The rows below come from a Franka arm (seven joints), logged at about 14 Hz.
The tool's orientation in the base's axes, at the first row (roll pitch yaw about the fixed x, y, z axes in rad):
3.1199 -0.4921 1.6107
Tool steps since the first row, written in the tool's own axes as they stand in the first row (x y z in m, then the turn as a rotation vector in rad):
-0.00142 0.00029 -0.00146 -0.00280 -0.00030 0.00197
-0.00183 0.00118 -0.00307 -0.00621 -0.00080 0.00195
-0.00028 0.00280 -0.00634 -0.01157 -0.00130 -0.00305
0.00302 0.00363 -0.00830 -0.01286 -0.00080 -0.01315
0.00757 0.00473 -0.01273 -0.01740 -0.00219 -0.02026
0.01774 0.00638 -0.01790 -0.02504 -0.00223 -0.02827
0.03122 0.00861 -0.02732 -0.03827 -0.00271 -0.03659
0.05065 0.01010 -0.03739 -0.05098 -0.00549 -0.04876
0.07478 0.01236 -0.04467 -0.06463 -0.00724 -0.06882
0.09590 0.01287 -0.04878 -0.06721 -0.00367 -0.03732
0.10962 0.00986 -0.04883 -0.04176 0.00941 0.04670
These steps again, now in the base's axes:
0.00034 -0.00193 0.00062 -0.00020 -0.00154 -0.00306
0.00123 -0.00303 0.00186 -0.00058 -0.00457 -0.00467
0.00279 -0.00316 0.00551 -0.00090 -0.01167 -0.00280
0.00350 -0.00116 0.00881 -0.00038 -0.01757 0.00550
0.00442 0.00079 0.01488 -0.00163 -0.02497 0.00959
0.00570 0.00735 0.02428 -0.00143 -0.03548 0.01304
0.00743 0.01483 0.03899 -0.00147 -0.05108 0.01411
0.00821 0.02722 0.05707 -0.00383 -0.06811 0.01877
0.00960 0.04510 0.07493 -0.00516 -0.08967 0.02997
0.00935 0.06177 0.08854 -0.00141 -0.07694 0.00106
0.00586 0.07374 0.09501 0.01100 -0.01441 -0.06070

